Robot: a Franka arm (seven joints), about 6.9 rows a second.
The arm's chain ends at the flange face. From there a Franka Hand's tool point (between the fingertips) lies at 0.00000 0.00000 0.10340 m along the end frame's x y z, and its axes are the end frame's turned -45 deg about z.
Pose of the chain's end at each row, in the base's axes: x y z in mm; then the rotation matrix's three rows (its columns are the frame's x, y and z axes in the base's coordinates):
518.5 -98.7 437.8; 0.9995 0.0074 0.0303; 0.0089 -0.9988 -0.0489; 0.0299 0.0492 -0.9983
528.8 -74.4 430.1; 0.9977 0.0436 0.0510; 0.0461 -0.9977 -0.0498; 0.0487 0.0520 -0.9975
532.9 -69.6 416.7; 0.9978 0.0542 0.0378; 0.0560 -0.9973 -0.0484; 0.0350 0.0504 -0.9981
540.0 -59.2 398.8; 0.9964 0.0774 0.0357; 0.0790 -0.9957 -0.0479; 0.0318 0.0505 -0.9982
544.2 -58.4 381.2; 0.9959 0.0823 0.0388; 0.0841 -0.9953 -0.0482; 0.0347 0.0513 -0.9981
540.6 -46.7 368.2; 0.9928 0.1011 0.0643; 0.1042 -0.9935 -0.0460; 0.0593 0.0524 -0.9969
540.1 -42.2 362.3; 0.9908 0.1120 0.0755; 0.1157 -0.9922 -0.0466; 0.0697 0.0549 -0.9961
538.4 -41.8 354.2; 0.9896 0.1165 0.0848; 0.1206 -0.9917 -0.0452; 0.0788 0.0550 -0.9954
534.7 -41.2 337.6; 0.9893 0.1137 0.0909; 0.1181 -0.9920 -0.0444; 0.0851 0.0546 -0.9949
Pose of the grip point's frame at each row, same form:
521.6 -103.8 334.6; 0.7015 0.7120 0.0303; 0.7126 -0.7000 -0.0489; -0.0136 0.0559 -0.9983
534.1 -79.5 327.0; 0.6747 0.7363 0.0510; 0.7381 -0.6729 -0.0498; -0.0023 0.0712 -0.9975
536.8 -74.6 313.5; 0.6672 0.7439 0.0378; 0.7448 -0.6656 -0.0484; -0.0109 0.0604 -0.9981
543.7 -64.2 295.6; 0.6498 0.7593 0.0357; 0.7599 -0.6482 -0.0479; -0.0132 0.0582 -0.9982
548.2 -63.4 278.0; 0.6460 0.7624 0.0388; 0.7633 -0.6443 -0.0482; -0.0117 0.0608 -0.9981
547.2 -51.5 265.1; 0.6305 0.7735 0.0643; 0.7762 -0.6288 -0.0460; 0.0049 0.0790 -0.9969
547.9 -47.0 259.3; 0.6214 0.7798 0.0755; 0.7834 -0.6198 -0.0466; 0.0105 0.0881 -0.9961
547.2 -46.5 251.3; 0.6174 0.7821 0.0848; 0.7865 -0.6160 -0.0452; 0.0168 0.0946 -0.9954
544.1 -45.8 234.7; 0.6191 0.7799 0.0909; 0.7850 -0.6179 -0.0444; 0.0216 0.0988 -0.9949

